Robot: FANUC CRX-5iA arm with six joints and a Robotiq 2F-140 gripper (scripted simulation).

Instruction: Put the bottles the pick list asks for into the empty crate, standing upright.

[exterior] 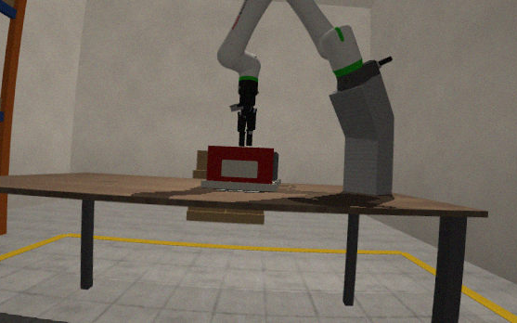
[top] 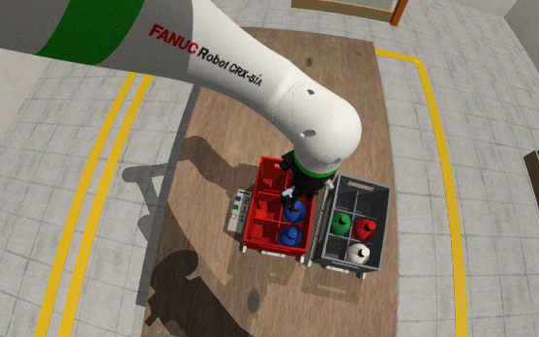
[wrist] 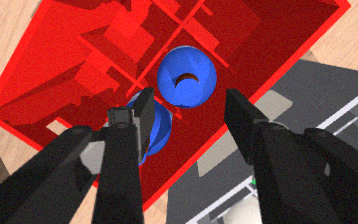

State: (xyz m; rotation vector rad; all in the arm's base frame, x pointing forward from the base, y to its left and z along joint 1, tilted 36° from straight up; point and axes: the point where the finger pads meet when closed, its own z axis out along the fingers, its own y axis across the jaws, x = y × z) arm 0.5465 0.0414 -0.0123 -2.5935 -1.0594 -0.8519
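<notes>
Now: the green-label bottle 15 cm to the right of my hand, 13 cm below it and 1 cm ahead of it. Round my hand: grey crate: 19 cm to the right, 14 cm below, 2 cm ahead; then red crate: 14 cm below, 4 cm to the left, 1 cm behind; then blue-label bottle: 13 cm below.
</notes>
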